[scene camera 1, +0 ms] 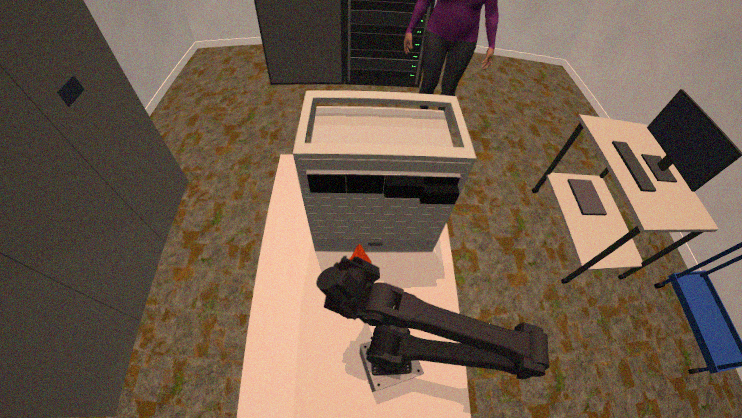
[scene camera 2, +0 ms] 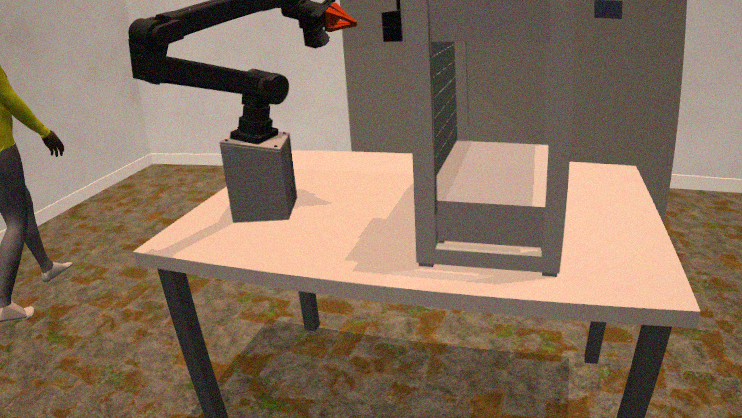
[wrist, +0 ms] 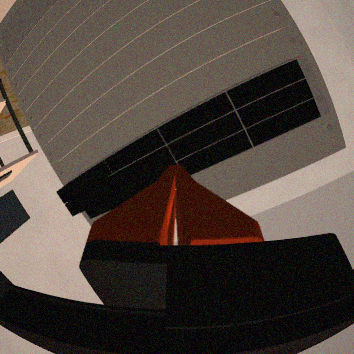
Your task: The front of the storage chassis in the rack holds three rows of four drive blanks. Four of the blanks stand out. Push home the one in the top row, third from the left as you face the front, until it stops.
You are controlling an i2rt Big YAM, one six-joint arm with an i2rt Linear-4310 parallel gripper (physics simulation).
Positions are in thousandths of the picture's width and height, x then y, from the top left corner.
A rack shows in scene camera 1 (524, 429), in scene camera 2 (689, 465) and in the wrist view (338, 275).
